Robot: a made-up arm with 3 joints. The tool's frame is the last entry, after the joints.
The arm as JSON. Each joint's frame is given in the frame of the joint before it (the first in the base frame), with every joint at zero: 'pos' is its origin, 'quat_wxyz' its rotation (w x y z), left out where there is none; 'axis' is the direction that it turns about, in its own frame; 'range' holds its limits. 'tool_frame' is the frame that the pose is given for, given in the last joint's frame.
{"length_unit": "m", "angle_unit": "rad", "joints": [
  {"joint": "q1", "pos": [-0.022, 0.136, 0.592], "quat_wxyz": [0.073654, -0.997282, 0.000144, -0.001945], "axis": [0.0, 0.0, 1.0], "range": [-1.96, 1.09]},
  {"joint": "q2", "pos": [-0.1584, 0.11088, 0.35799], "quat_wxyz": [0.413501, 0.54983, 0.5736, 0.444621], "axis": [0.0, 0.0, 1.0], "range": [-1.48, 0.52]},
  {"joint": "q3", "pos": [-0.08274, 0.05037, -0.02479], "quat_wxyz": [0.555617, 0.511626, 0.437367, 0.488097], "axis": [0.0, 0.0, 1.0], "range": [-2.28, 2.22]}
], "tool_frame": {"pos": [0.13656, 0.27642, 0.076], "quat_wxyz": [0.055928, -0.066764, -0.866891, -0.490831]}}
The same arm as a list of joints. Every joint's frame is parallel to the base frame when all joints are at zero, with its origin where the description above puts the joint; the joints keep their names.
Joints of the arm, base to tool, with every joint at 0 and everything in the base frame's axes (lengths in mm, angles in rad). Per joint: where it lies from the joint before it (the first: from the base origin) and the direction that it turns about. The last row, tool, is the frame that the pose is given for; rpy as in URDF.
q1: offset -22 136 592 axis 0.0039 0.146906 -0.989143
q2: offset -157 -57 -371 axis 0.962267 -0.093897 0.255391
q3: offset -6 91 -41 axis 0 -1 0
tool: offset 303 -76 -57 rpy -0.1031 -1.3046 -2.4757
Joint limits (rad, base to tool): -1.96..1.09 -1.48..0.52 -2.28..2.22

